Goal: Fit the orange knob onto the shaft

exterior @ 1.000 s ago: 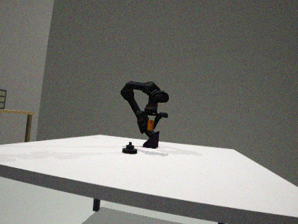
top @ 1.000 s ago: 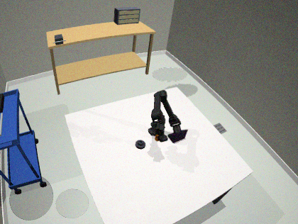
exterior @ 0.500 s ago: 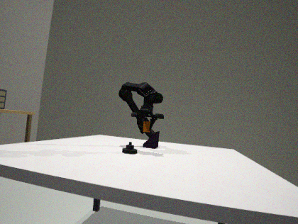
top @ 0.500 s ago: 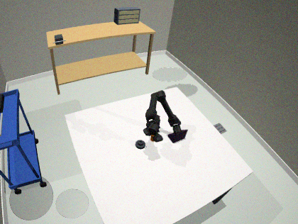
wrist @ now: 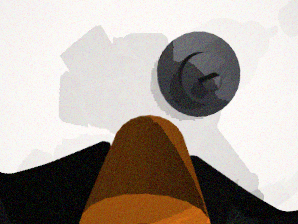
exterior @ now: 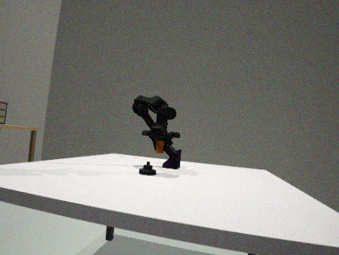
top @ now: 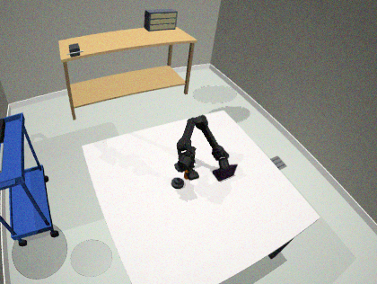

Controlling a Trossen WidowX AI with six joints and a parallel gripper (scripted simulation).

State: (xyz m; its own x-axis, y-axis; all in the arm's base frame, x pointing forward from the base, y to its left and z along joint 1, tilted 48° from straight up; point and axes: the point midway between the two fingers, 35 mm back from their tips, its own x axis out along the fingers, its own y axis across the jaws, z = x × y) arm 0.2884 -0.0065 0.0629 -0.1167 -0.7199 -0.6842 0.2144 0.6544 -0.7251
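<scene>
Now: gripper tip 8 cm above the dark round pedestal, 5 cm to the left of it and 3 cm short of it. Round my gripper tip: orange knob 2 cm above.
</scene>
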